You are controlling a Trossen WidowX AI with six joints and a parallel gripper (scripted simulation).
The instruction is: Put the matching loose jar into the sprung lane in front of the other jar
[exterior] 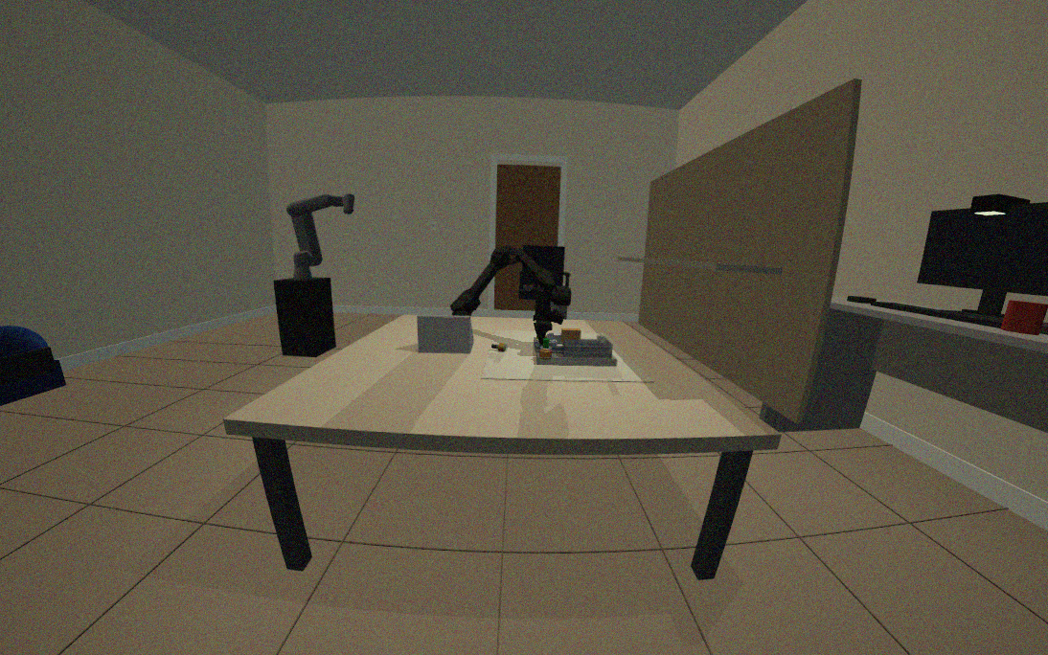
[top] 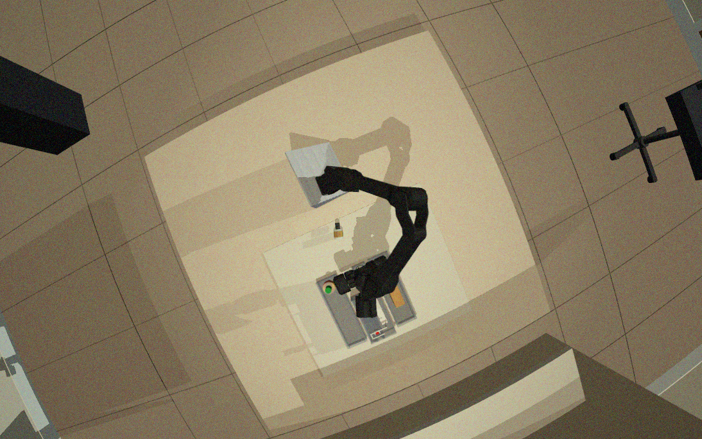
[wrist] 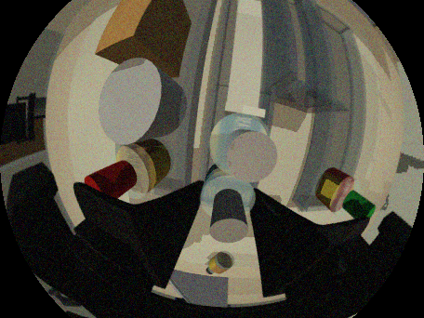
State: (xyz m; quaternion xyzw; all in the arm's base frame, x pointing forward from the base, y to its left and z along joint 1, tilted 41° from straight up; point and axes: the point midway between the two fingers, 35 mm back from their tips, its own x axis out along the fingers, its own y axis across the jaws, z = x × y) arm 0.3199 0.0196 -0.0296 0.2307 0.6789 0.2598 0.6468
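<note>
Now: the grey cylinder 8 cm to the left of my gripper tip and 6 cm ahead of it. The rest, counted from my gripper tip: red mark (22 cm ahead, 4 cm above, 3 cm to the right); then brown box (13 cm ahead, 8 cm to the left, 1 cm above).
</note>
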